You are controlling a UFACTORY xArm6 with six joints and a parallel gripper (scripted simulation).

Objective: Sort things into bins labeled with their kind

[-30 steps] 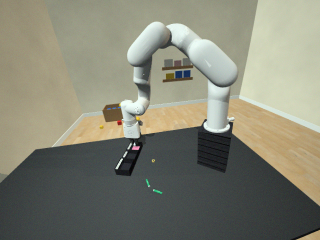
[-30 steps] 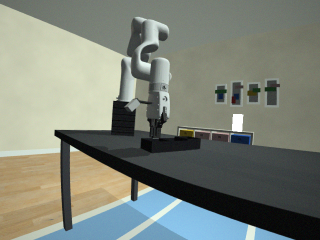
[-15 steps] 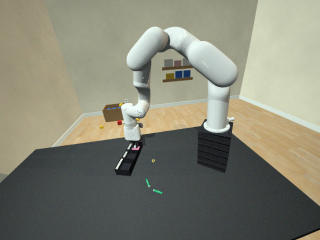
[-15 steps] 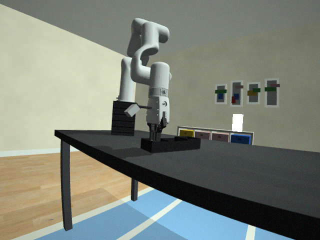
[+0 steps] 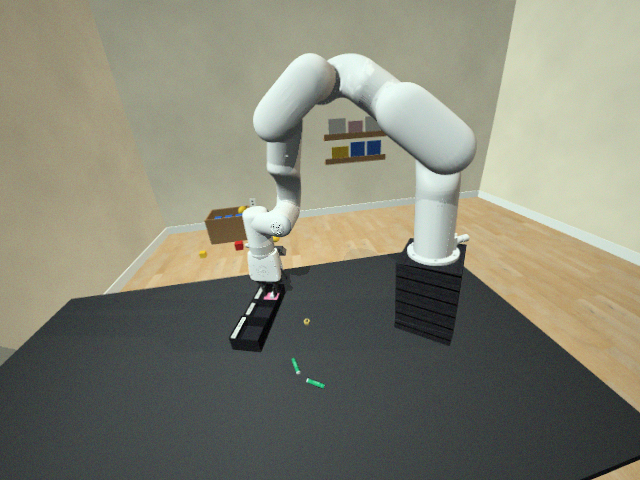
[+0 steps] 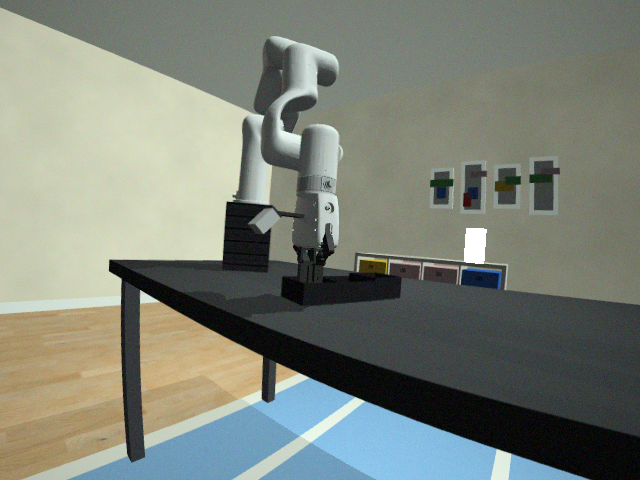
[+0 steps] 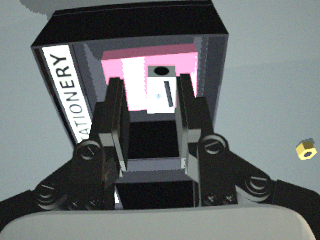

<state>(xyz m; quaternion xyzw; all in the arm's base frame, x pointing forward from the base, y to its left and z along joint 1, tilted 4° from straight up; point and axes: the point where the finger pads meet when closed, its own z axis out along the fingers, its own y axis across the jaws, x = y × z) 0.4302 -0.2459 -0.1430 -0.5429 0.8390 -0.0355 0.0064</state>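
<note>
Right now my hand is 2 cm above the white part and 1 cm past it. The rest, counted from my hand: pink flat pad 4 cm below; battery 28 cm to the left, 4 cm below, 3 cm behind; yellow hex nut 14 cm to the left, 9 cm behind, 4 cm below.
</note>
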